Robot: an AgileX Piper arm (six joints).
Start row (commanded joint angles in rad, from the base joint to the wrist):
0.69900 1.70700 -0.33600 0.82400 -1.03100 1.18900
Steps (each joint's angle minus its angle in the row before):
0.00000 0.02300 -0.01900 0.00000 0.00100 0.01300
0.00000 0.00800 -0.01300 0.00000 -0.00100 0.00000
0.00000 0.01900 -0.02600 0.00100 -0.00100 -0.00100
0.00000 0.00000 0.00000 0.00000 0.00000 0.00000
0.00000 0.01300 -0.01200 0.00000 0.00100 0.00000
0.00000 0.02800 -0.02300 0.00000 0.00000 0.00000
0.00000 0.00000 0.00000 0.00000 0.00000 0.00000
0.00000 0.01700 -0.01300 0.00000 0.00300 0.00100
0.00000 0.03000 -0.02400 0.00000 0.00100 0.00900
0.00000 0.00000 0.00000 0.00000 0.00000 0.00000
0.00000 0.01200 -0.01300 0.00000 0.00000 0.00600
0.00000 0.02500 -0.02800 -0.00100 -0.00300 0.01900
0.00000 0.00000 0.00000 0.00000 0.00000 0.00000
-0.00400 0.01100 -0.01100 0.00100 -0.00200 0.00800
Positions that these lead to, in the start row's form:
0.69900 1.73000 -0.35500 0.82400 -1.03000 1.20200
0.69900 1.73800 -0.36800 0.82400 -1.03100 1.20200
0.69900 1.75700 -0.39400 0.82500 -1.03200 1.20100
0.69900 1.75700 -0.39400 0.82500 -1.03200 1.20100
0.69900 1.77000 -0.40600 0.82500 -1.03100 1.20100
0.69900 1.79800 -0.42900 0.82500 -1.03100 1.20100
0.69900 1.79800 -0.42900 0.82500 -1.03100 1.20100
0.69900 1.81500 -0.44200 0.82500 -1.02800 1.20200
0.69900 1.84500 -0.46600 0.82500 -1.02700 1.21100
0.69900 1.84500 -0.46600 0.82500 -1.02700 1.21100
0.69900 1.85700 -0.47900 0.82500 -1.02700 1.21700
0.69900 1.88200 -0.50700 0.82400 -1.03000 1.23600
0.69900 1.88200 -0.50700 0.82400 -1.03000 1.23600
0.69500 1.89300 -0.51800 0.82500 -1.03200 1.24400

